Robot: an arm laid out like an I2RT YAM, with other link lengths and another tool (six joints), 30 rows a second.
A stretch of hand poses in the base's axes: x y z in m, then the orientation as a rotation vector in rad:
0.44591, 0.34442, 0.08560, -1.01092, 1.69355, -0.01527
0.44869, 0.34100, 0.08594, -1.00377, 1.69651, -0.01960
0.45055, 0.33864, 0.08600, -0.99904, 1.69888, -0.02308
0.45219, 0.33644, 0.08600, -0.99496, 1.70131, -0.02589
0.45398, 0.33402, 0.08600, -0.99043, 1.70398, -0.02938
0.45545, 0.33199, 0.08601, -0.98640, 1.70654, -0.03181
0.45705, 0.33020, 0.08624, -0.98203, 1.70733, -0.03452
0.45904, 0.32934, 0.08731, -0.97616, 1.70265, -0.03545
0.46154, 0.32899, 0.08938, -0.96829, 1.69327, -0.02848
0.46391, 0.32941, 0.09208, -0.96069, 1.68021, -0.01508
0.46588, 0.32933, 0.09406, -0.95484, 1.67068, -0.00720
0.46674, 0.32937, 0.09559, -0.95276, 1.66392, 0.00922
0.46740, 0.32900, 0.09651, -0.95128, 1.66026, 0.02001
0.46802, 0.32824, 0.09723, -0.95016, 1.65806, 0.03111
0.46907, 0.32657, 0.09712, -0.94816, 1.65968, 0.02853
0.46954, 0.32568, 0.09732, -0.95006, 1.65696, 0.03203
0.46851, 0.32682, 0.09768, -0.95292, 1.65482, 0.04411
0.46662, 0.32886, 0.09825, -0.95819, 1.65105, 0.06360
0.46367, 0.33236, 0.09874, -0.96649, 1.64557, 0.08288
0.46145, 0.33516, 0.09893, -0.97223, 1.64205, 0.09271
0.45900, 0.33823, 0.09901, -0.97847, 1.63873, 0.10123
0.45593, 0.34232, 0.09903, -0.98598, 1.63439, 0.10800
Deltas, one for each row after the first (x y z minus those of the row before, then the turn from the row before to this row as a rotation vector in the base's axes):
0.00278, -0.00342, 0.00034, 0.00102, -0.00071, -0.00742
0.00186, -0.00236, 0.00006, 0.00020, -0.00032, -0.00535
0.00164, -0.00220, 0.00000, 0.00020, 0.00013, -0.00466
0.00179, -0.00242, 0.00000, 0.00000, 0.00000, -0.00534
0.00147, -0.00203, 0.00001, 0.00037, 0.00040, -0.00450
0.00160, -0.00179, 0.00023, 0.00078, -0.00131, -0.00420
0.00199, -0.00086, 0.00107, 0.00397, -0.00580, -0.00231
0.00250, -0.00035, 0.00207, 0.01105, -0.00765, 0.00188
0.00237, 0.00042, 0.00270, 0.01565, -0.00855, 0.00643
0.00197, -0.00008, 0.00198, 0.01046, -0.00692, 0.00361
0.00086, 0.00004, 0.00153, 0.01273, -0.00066, 0.00911
0.00066, -0.00037, 0.00092, 0.00825, 0.00027, 0.00566
0.00062, -0.00076, 0.00072, 0.00788, 0.00176, 0.00554
0.00105, -0.00167, -0.00011, -0.00069, 0.00009, -0.00304
0.00047, -0.00089, 0.00020, 0.00156, -0.00075, 0.00381
-0.00103, 0.00114, 0.00036, 0.00597, 0.00302, 0.00844
-0.00189, 0.00204, 0.00057, 0.00926, 0.00481, 0.01412
-0.00295, 0.00350, 0.00049, 0.00761, 0.00393, 0.01645
-0.00222, 0.00280, 0.00019, 0.00310, 0.00171, 0.00955
-0.00245, 0.00307, 0.00008, 0.00194, 0.00151, 0.00914
-0.00307, 0.00409, 0.00002, 0.00037, 0.00022, 0.00940

